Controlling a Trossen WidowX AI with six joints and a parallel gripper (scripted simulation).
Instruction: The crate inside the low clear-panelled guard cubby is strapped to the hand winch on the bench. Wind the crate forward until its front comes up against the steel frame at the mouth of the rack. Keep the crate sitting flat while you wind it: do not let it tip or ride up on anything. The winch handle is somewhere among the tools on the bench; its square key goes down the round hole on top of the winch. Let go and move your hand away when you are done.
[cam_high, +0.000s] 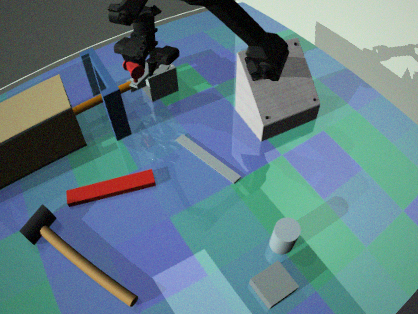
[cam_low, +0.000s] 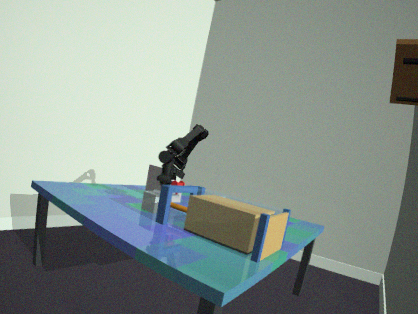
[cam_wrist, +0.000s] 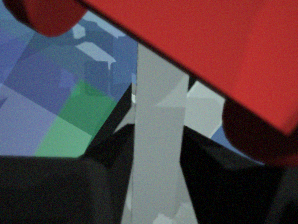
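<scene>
Right now the crank handle is 20 mm above my gripper tip, 10 mm to the left of it and 10 mm ahead of it. Also, from my gripper tip: grey flat bar: 290 mm to the left, 90 mm below, 40 mm behind; then red knob: 50 mm above, 40 mm ahead, 30 mm to the left; then grey winch: 60 mm below, 50 mm behind, 40 mm to the right.
</scene>
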